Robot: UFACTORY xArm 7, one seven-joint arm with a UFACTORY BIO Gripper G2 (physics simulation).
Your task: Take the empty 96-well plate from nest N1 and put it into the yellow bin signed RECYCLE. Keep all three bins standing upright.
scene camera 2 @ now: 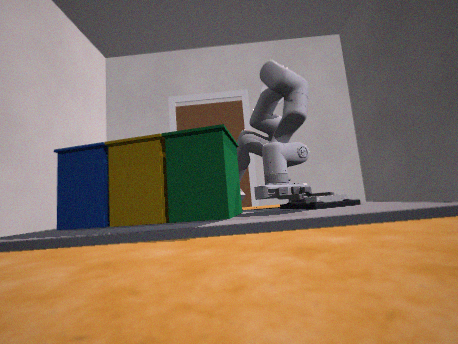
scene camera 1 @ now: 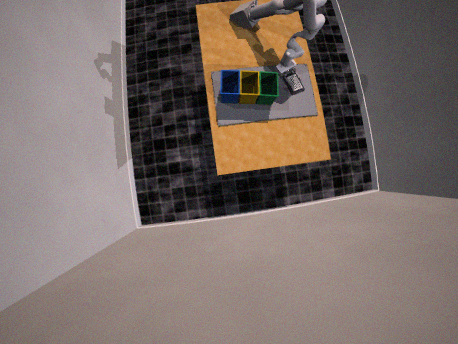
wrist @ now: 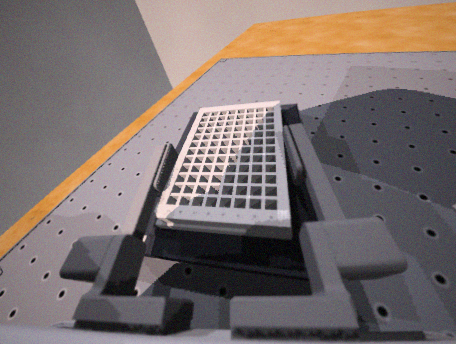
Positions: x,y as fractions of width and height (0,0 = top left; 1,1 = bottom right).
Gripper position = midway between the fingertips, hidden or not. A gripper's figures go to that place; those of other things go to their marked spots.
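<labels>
I see my gripper (scene camera 2: 0.69,0.57) at 62 cm from the lens. As for the yellow bin (scene camera 2: 0.30,0.57), it sits 50 cm from the lens.
</labels>
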